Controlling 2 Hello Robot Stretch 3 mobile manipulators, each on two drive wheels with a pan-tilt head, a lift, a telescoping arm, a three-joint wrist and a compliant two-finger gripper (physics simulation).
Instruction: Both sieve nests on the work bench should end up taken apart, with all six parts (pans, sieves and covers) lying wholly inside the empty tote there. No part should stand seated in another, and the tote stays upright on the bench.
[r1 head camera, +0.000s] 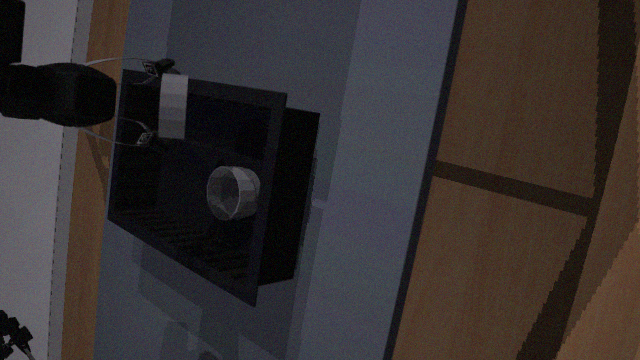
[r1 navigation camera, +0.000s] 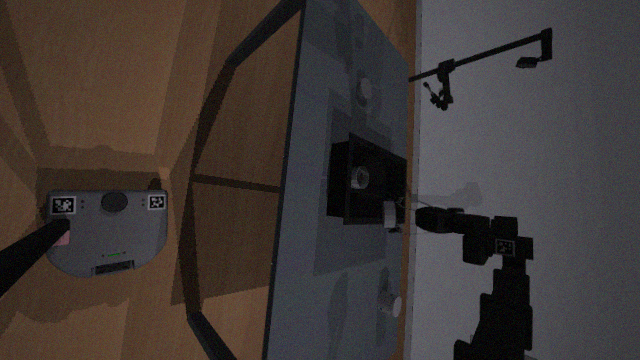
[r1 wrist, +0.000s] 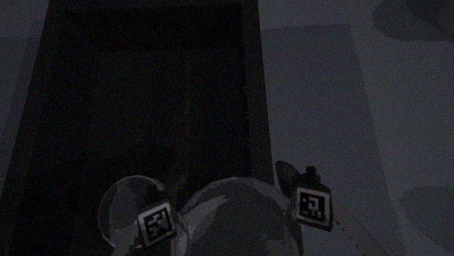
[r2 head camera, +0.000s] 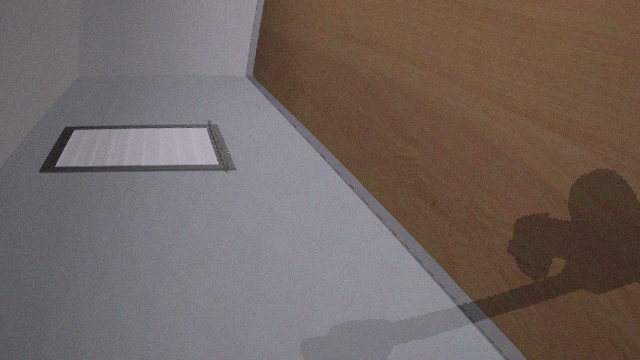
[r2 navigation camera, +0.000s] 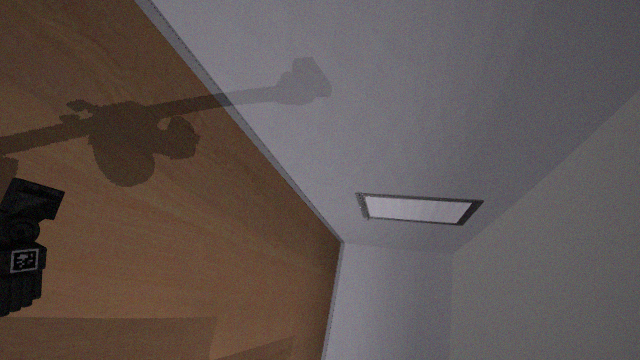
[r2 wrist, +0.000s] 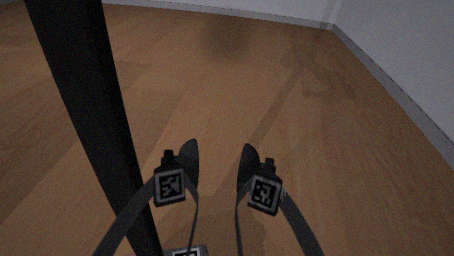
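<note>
The r1 gripper (r1 head camera: 162, 102) (r1 navigation camera: 396, 216) (r1 wrist: 232, 200) is shut on a grey round part (r1 head camera: 173, 106) (r1 navigation camera: 389, 214) (r1 wrist: 240, 225), held on edge over a corner of the black tote (r1 head camera: 267, 235) (r1 navigation camera: 337, 175) (r1 wrist: 255, 90). In the r1 wrist view the held part overlaps the tote's right rim. The tote stands upright on the work bench (r1 head camera: 380, 150) (r1 navigation camera: 300, 210). Another round part (r1 head camera: 247, 195) (r1 navigation camera: 359, 177) (r1 wrist: 125, 200) is inside the tote; its contents are unclear. On the bench stand a pale round piece (r1 navigation camera: 365, 90) and a grey cylinder (r1 navigation camera: 392, 305), one on either side. The r2 gripper (r2 wrist: 218, 170) is open above the floor.
A grey robot base (r1 navigation camera: 107, 235) shows on the floor left of the bench. Beyond the bench a dark mast with a jointed arm (r1 navigation camera: 442, 85) appears to be r2. A black mast (r2 wrist: 85, 100) stands beside r2's gripper. A framed panel (r2 head camera: 137, 147) (r2 navigation camera: 417, 209) is on the wall.
</note>
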